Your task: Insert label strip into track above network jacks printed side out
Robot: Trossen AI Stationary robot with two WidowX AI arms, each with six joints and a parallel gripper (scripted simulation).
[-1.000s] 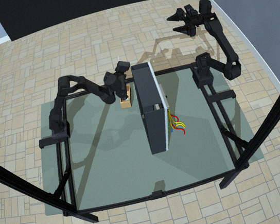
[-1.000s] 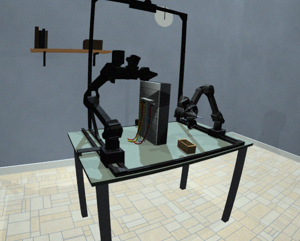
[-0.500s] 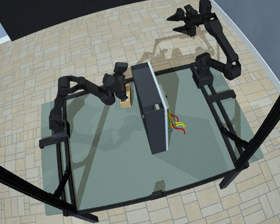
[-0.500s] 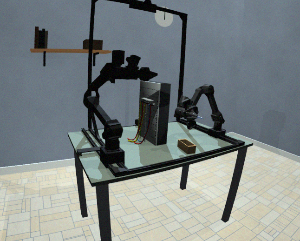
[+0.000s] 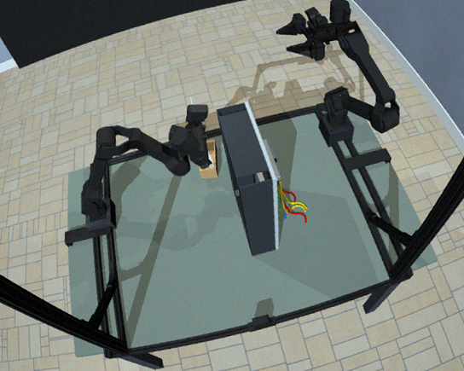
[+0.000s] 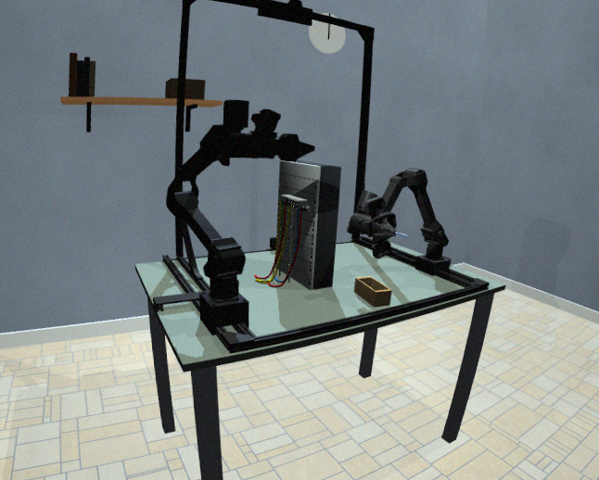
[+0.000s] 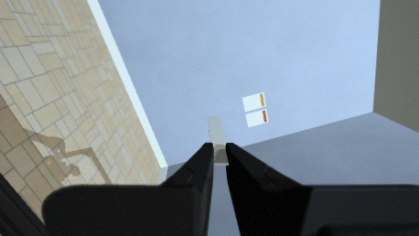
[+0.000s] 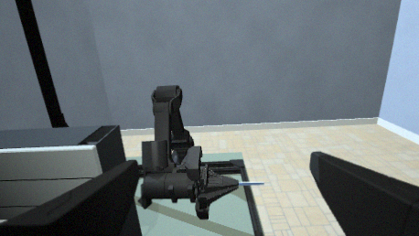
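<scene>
Now: left hand 50 mm short of the blue-white label strip and 10 mm to the left of it. The rest, counted from my left hand: box 30 mm behind, 10 mm to the right, 210 mm below.
Right now my right hand is 100 mm short of the blue-white label strip, 320 mm to the right of it and 230 mm above it. Also, from my right hand: box: 10 mm ahead, 330 mm to the left, 440 mm below.
</scene>
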